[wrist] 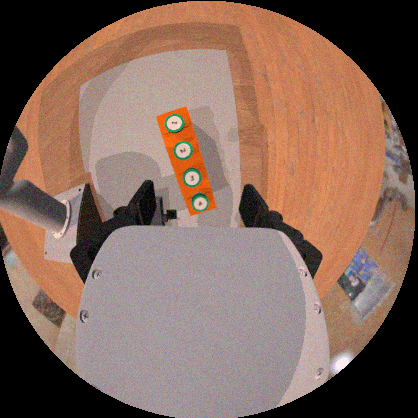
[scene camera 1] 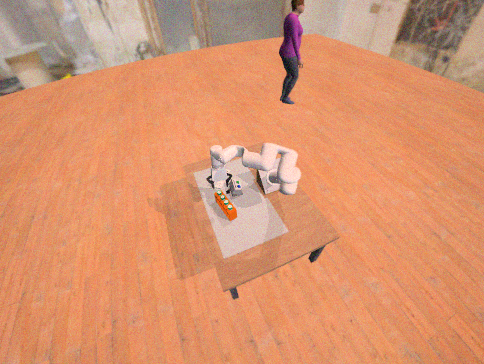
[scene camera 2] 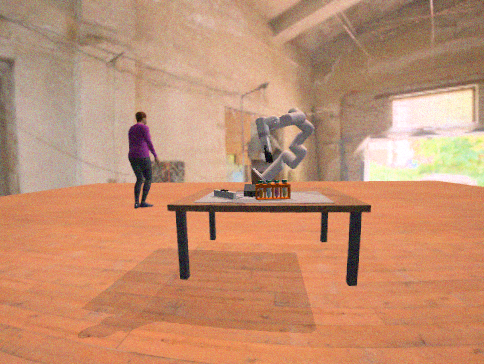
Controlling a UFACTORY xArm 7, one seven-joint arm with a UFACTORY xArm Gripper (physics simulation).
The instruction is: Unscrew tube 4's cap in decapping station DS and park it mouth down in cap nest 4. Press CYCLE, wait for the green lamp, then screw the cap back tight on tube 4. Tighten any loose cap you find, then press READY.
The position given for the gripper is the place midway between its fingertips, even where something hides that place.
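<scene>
The wrist view shows the gripper [wrist: 198,194] together with a grey mat [wrist: 121,145]. The same grey mat [scene camera 1: 257,221] can be seen from the scene as well, and scene camera 2 shows the mat [scene camera 2: 307,196] too.
</scene>
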